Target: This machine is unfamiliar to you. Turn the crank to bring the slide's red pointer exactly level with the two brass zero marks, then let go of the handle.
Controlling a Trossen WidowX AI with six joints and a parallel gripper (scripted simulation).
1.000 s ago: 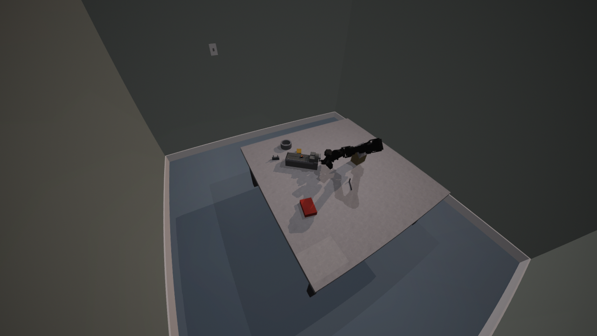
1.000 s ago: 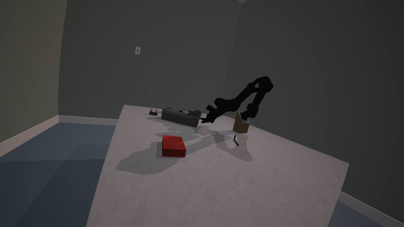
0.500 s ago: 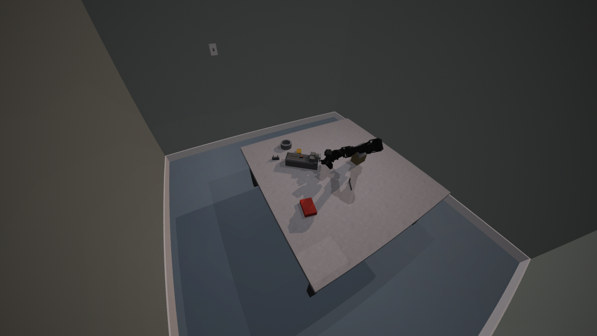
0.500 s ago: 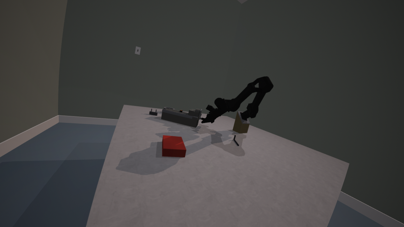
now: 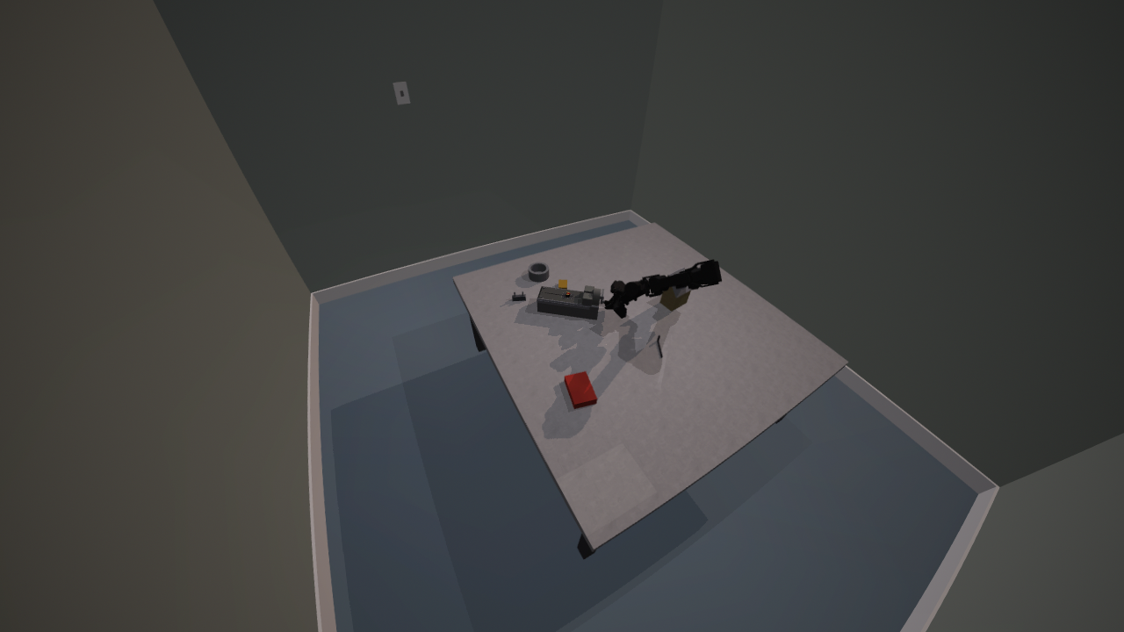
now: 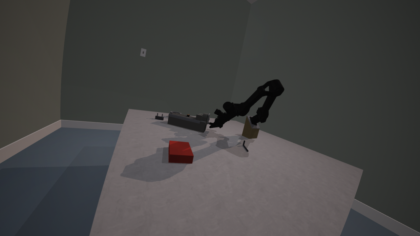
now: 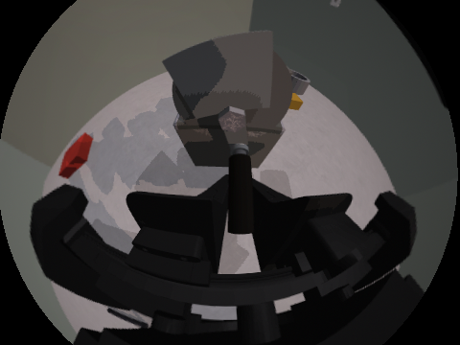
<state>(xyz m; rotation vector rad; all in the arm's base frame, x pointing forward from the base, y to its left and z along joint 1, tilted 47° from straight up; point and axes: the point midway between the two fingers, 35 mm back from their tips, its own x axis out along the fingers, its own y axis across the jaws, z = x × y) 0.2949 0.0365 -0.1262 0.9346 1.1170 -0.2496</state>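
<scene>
My gripper tip is 30 mm below the black crank handle, 10 mm to the right of it and 10 mm past it. The rest, counted from my gripper tip: yellow block: 230 mm to the right, 80 mm ahead, 20 mm below; red pointer: 130 mm ahead, 90 mm to the right, 50 mm above; black bent key: 260 mm to the left, 100 mm behind, 20 mm below.
</scene>
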